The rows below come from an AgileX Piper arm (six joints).
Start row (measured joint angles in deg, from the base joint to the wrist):
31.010, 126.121, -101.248, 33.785, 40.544, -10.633
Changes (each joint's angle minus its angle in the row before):
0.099, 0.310, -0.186, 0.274, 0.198, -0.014
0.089, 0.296, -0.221, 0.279, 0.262, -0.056
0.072, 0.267, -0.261, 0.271, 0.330, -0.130
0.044, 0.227, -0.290, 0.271, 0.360, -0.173
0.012, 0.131, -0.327, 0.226, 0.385, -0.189
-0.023, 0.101, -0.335, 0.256, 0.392, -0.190
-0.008, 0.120, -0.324, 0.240, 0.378, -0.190
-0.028, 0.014, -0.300, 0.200, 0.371, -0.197
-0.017, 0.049, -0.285, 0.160, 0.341, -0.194
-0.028, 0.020, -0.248, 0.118, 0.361, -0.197
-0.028, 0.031, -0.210, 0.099, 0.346, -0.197
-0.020, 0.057, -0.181, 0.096, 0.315, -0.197
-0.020, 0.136, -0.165, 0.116, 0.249, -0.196
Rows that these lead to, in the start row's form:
31.109, 126.431, -101.434, 34.059, 40.742, -10.647
31.198, 126.727, -101.655, 34.338, 41.004, -10.703
31.270, 126.994, -101.916, 34.609, 41.334, -10.833
31.314, 127.221, -102.206, 34.880, 41.694, -11.006
31.326, 127.352, -102.533, 35.106, 42.079, -11.195
31.303, 127.453, -102.868, 35.362, 42.471, -11.385
31.295, 127.573, -103.192, 35.602, 42.849, -11.575
31.267, 127.587, -103.492, 35.802, 43.220, -11.772
31.250, 127.636, -103.777, 35.962, 43.561, -11.966
31.222, 127.656, -104.025, 36.080, 43.922, -12.163
31.194, 127.687, -104.235, 36.179, 44.268, -12.360
31.174, 127.744, -104.416, 36.275, 44.583, -12.557
31.154, 127.880, -104.581, 36.391, 44.832, -12.753

